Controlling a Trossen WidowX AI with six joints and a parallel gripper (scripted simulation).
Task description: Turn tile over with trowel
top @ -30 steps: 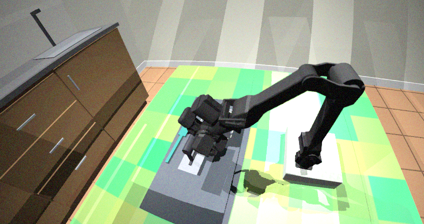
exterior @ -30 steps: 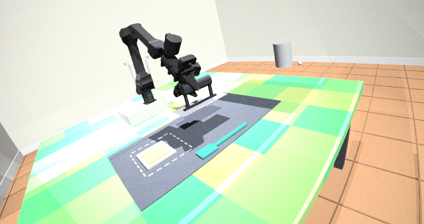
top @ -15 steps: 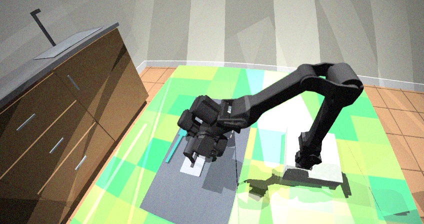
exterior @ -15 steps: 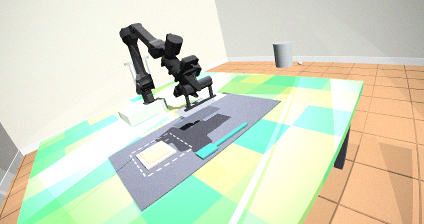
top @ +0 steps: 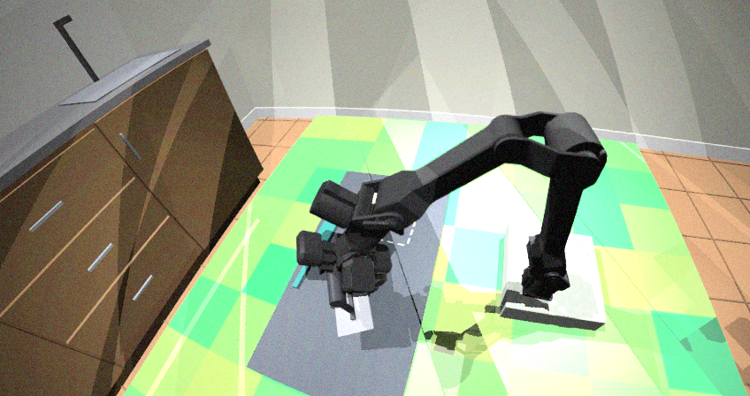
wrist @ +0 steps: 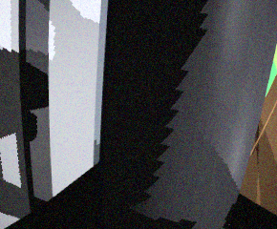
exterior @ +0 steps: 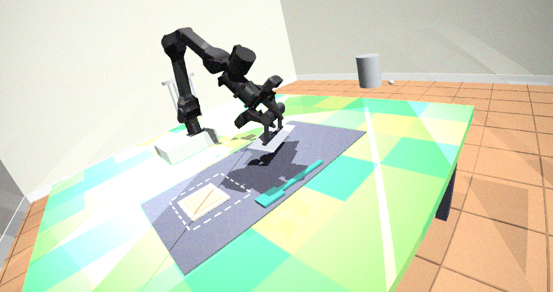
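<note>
Now: the dark handled tool 2 cm to the right of my gripper tip, 2 cm behind it and 1 cm below it. From my gripper tip the other things lie so: grey mat (13 cm below, 9 cm to the right, 3 cm behind); teal flat tool (11 cm to the right, 11 cm ahead, 10 cm below); tile (27 cm to the right, 10 cm below, 3 cm behind).
</note>
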